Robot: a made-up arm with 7 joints.
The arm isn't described. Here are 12 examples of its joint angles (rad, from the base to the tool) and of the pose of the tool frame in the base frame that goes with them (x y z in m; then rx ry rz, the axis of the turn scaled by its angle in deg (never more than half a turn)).
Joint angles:
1: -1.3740 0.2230 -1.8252 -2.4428 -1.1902 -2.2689 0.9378
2: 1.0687 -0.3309 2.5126 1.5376 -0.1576 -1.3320 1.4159
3: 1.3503 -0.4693 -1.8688 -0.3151 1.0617 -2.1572 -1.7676
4: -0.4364 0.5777 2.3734 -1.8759 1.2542 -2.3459 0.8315
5: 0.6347 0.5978 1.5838 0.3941 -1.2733 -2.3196 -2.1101
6: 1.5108 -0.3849 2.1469 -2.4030 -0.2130 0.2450 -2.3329
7: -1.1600 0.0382 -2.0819 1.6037 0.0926 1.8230 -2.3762
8: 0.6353 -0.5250 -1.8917 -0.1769 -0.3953 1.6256 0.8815
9: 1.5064 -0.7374 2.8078 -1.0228 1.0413 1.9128 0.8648
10: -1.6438 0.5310 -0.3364 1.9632 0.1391 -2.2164 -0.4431
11: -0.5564 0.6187 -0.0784 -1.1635 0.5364 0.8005 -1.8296
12: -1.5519 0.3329 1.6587 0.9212 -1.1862 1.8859 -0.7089
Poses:
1: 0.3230 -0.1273 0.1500 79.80 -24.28 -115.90
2: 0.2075 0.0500 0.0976 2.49 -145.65 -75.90
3: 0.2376 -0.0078 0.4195 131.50 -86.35 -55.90
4: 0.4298 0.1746 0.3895 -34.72 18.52 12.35
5: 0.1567 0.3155 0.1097 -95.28 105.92 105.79
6: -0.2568 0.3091 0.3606 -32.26 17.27 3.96
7: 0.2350 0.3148 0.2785 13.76 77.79 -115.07
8: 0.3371 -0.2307 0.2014 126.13 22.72 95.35
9: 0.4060 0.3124 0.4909 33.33 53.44 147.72
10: 0.1202 0.0325 0.1056 34.64 84.46 -32.23
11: -0.0024 -0.0290 0.5835 -77.15 67.34 30.48
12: -0.0683 0.1626 0.3456 -56.73 -14.01 29.84
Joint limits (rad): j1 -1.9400..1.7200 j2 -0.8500..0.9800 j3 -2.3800..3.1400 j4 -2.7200..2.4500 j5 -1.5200..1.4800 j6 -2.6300..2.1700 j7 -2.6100..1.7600
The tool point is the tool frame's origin. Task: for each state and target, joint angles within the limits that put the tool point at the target. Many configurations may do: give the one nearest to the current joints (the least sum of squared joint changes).
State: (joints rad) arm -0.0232 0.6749 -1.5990 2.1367 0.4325 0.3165 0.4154
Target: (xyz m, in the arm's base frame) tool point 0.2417 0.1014 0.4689
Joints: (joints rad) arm -0.3912 0.9800 -1.8276 2.4500 0.8793 0.5166 0.4400
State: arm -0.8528 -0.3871 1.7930 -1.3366 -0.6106 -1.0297 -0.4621
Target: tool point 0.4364 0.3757 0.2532
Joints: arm -0.7750 -0.3570 1.7277 -1.3812 -0.5929 -0.8618 -0.4594
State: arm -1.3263 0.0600 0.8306 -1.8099 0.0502 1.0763 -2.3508
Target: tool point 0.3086 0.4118 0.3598
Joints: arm -1.3060 0.0721 0.8549 -0.9890 0.5166 1.8129 -2.5482
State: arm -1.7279 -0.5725 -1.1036 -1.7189 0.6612 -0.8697 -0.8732
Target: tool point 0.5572 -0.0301 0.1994
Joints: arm -1.4978 -0.6427 -1.0145 -1.6058 0.6340 -0.7248 -0.8702
